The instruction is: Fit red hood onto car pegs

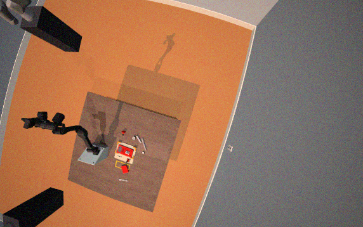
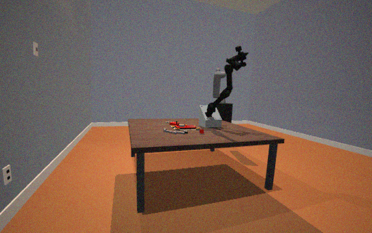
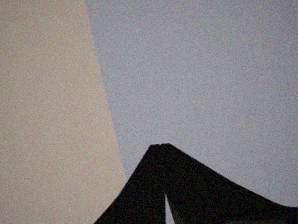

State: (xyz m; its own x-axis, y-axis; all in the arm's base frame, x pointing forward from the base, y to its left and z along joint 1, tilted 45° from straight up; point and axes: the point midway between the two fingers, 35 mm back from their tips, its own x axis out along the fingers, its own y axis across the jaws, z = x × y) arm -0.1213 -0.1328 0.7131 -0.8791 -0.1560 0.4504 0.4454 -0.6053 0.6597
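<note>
The red hood is 43 cm ahead of my gripper tip, 63 cm to the right of it and 74 cm below it. The rest, counted from my gripper tip: small wrench 41 cm ahead, 79 cm to the right, 76 cm below.
</note>
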